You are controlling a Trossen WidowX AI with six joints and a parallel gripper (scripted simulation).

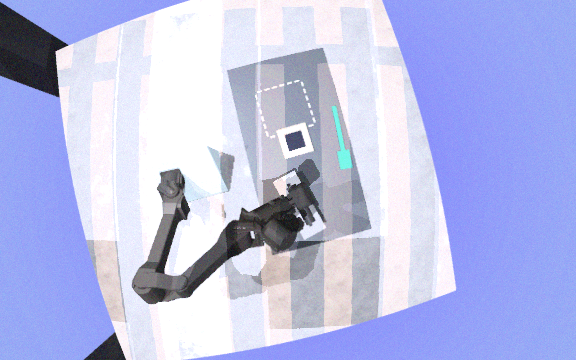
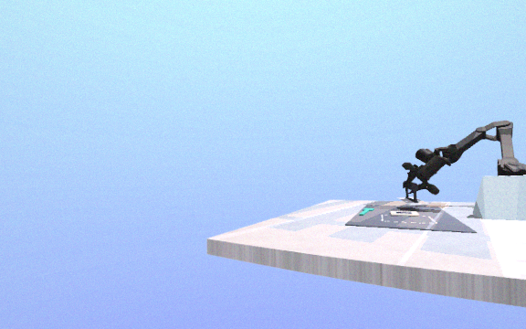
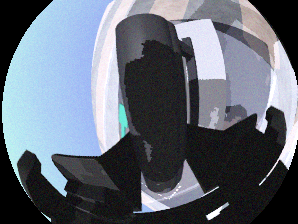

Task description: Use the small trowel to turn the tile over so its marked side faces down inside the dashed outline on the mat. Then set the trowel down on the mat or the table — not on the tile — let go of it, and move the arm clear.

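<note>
Now: the tile 17 cm to the left of my gripper tip, 8 cm below it and 1 cm ahead of it. Round my gripper tip: teal trowel: 16 cm ahead, 13 cm to the left, 8 cm below.
</note>
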